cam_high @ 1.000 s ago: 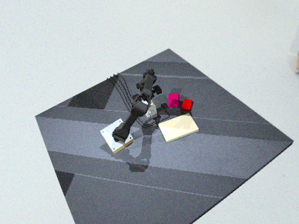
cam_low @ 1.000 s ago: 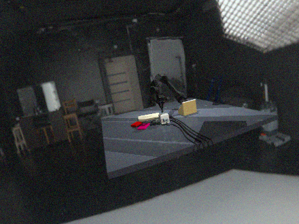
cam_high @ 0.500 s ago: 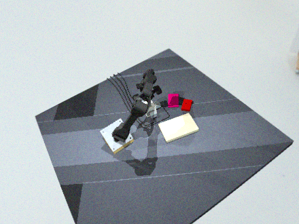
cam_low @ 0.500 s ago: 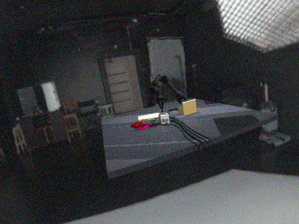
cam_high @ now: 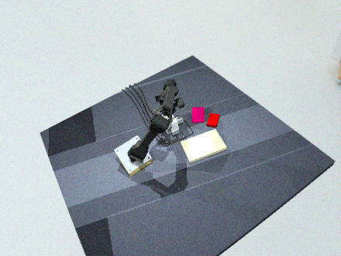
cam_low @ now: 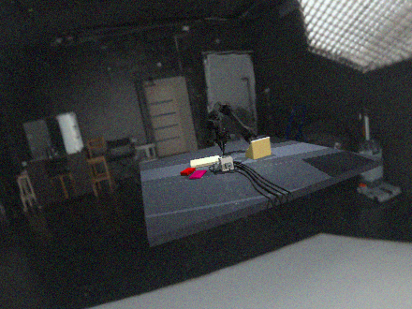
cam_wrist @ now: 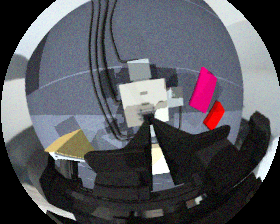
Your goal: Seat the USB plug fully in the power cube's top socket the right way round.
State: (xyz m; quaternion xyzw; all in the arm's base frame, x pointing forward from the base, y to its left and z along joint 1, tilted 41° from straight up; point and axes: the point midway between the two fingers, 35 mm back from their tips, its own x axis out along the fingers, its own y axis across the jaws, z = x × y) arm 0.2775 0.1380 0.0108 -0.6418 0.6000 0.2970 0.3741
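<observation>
The dark USB plug lies 2 cm below my gripper tip. From my gripper tip the other things lie so: red block (24 cm ahead, 10 cm to the right, 11 cm below); pink block (19 cm ahead, 11 cm below); cream slab (8 cm ahead, 22 cm to the right, 10 cm below).
</observation>
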